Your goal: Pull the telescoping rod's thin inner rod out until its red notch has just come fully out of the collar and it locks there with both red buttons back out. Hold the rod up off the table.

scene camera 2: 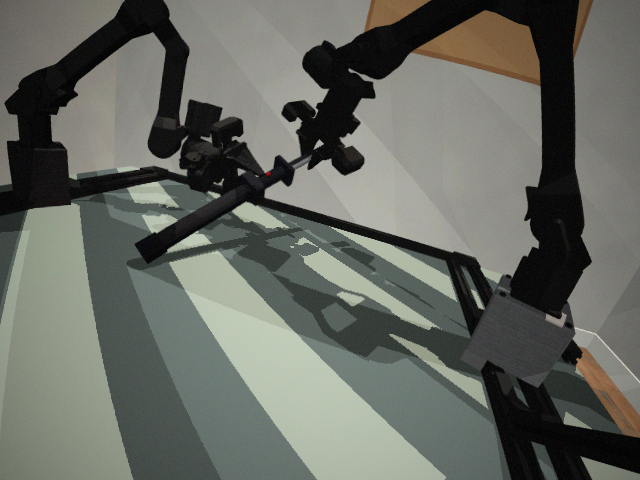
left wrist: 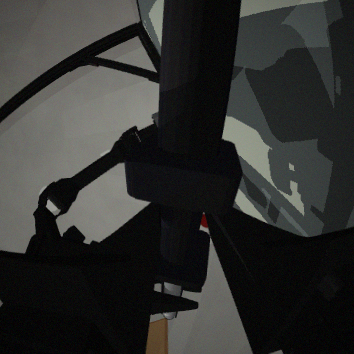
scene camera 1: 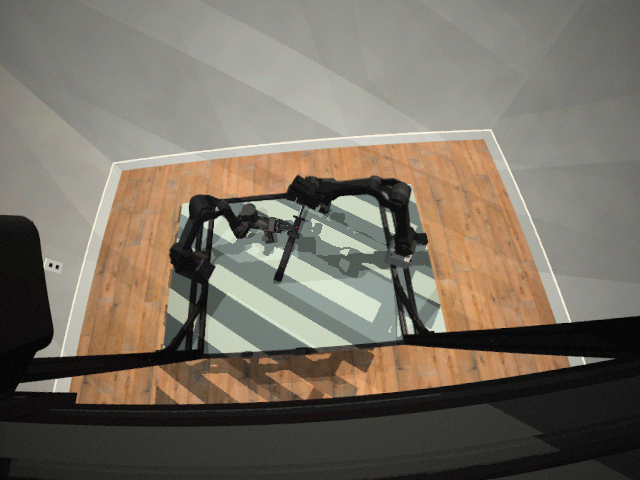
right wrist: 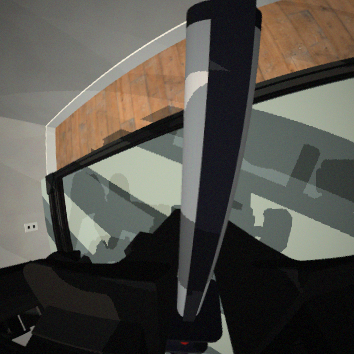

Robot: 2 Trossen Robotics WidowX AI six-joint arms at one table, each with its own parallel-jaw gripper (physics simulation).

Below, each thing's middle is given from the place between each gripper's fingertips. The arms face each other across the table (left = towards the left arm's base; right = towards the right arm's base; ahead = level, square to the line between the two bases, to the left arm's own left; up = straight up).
I see my left gripper right at the thin inner rod [right wrist: 221, 51]. Also, from my left hand: black telescoping rod [scene camera 2: 252, 188] (20 mm behind, 10 mm to the left, 10 mm below).
The thin inner rod is 110 mm behind my right hand, 40 mm to the left of it and 30 mm below it. The rest, counted from my right hand: black telescoping rod (130 mm behind, 50 mm to the left, 40 mm below).
